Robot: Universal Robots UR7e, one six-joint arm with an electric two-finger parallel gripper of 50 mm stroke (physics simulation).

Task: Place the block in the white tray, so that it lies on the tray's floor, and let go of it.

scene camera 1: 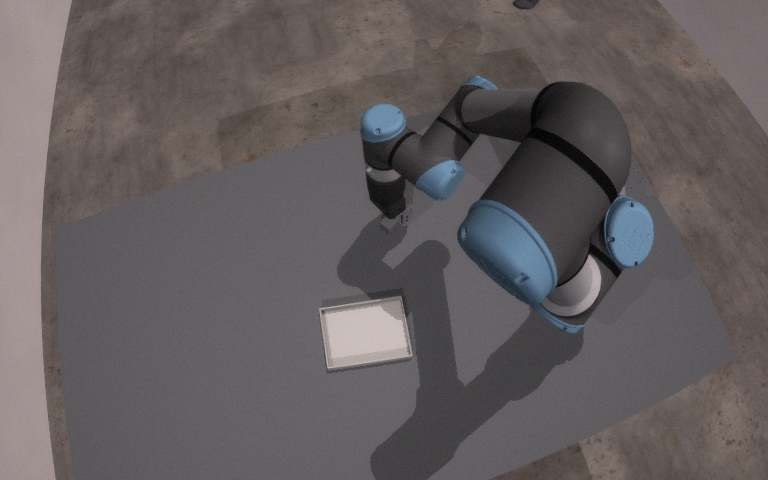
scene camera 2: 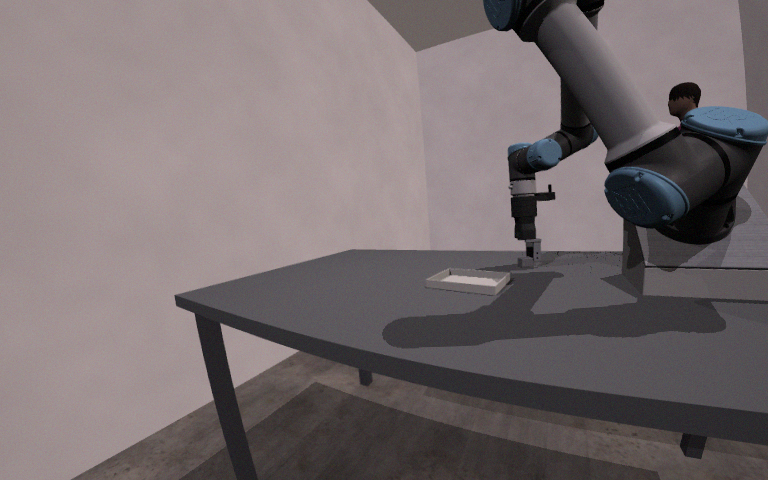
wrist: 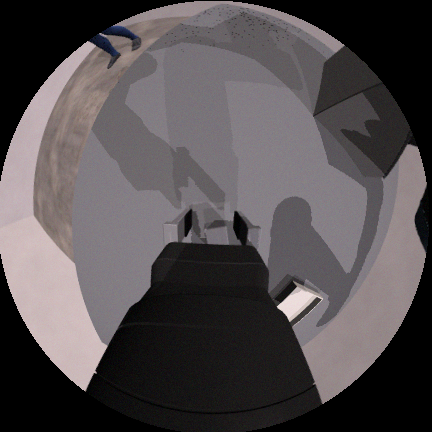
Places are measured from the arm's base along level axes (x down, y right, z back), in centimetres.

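Pixels of known places: gripper, fingertip midpoint: (scene camera 1: 397,212) (scene camera 2: 533,259) (wrist: 212,218); arm's base, link origin: (scene camera 2: 687,217).
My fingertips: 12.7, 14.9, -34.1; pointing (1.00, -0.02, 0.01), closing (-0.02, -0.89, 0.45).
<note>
For each thing: its top centre in the pictures, then the offset to it from my fingertips, as dx, dy, dz. Level surfaces: height alone.
- small grey block, top centre: (wrist: 217,242) (scene camera 1: 389,219) (scene camera 2: 525,257) -0.7, -1.8, -2.1
- white tray, top centre: (scene camera 1: 364,332) (scene camera 2: 469,276) (wrist: 284,319) -0.1, -25.3, -12.5
- grey table, surface height: dx +1.9
A small grey block (scene camera 1: 388,226) (scene camera 2: 525,262) (wrist: 216,235) rests on the grey table, behind the tray as scene camera 2 sees it. My gripper (scene camera 1: 397,219) (scene camera 2: 532,255) (wrist: 212,218) points down with its fingers apart, low over the table at the block. In the wrist view the block shows between the two open fingers, its lower part hidden by the gripper body; it is not gripped. The white tray (scene camera 1: 365,333) (scene camera 2: 465,286) (wrist: 300,301) is a shallow rectangle with low walls and stands apart from the block. No block shows inside it. The gripper body hides part of it in the wrist view.
The grey table (scene camera 1: 198,316) (scene camera 2: 317,294) bears the tray and the block. The robot's pedestal (scene camera 2: 702,281) (wrist: 357,107) stands at the table's side. The arm's shadows fall across the table. A person (scene camera 2: 684,99) (wrist: 122,35) stands beyond the table.
</note>
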